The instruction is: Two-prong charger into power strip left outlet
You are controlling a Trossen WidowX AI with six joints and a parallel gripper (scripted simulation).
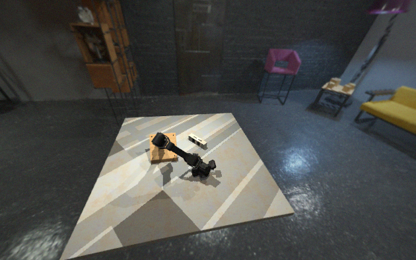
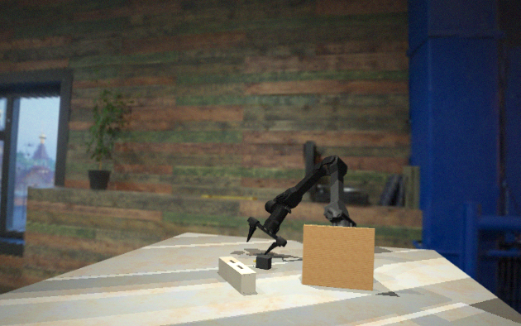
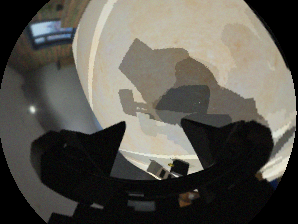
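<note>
My gripper tip is now 180 mm to the right of the charger, 50 mm past it and 10 mm above it.
</note>
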